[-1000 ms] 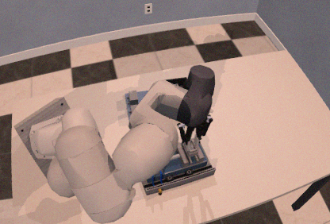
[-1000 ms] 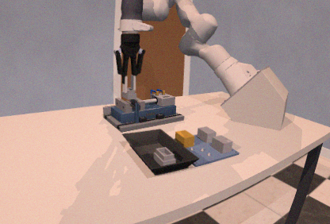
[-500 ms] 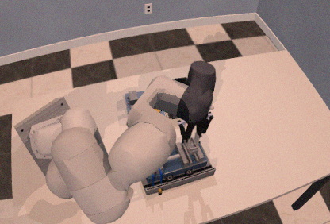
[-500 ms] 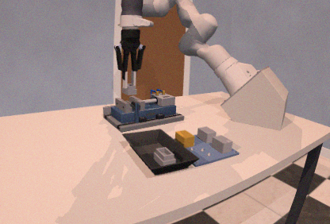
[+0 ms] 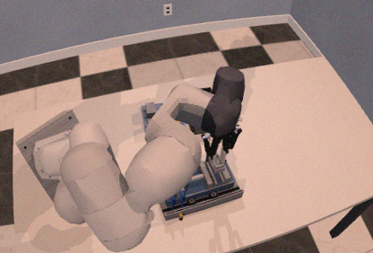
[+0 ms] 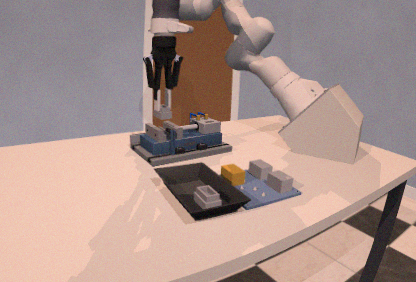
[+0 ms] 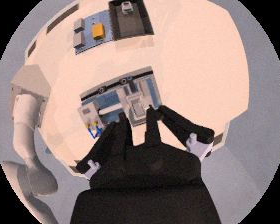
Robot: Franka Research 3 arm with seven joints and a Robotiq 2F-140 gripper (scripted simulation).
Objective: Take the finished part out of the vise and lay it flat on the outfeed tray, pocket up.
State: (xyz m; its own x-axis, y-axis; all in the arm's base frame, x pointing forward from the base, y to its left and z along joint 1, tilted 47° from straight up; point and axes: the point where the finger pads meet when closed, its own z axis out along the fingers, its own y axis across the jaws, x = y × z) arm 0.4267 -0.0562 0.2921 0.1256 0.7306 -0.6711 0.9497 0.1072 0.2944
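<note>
Right now the yellow block is 2 cm behind my hand, 30 cm to the left of it and 15 cm below it. The rest, counted from my hand: blue vise 7 cm behind, 1 cm to the left, 14 cm below; then blue fixture plate 4 cm behind, 35 cm to the left, 18 cm below.
</note>
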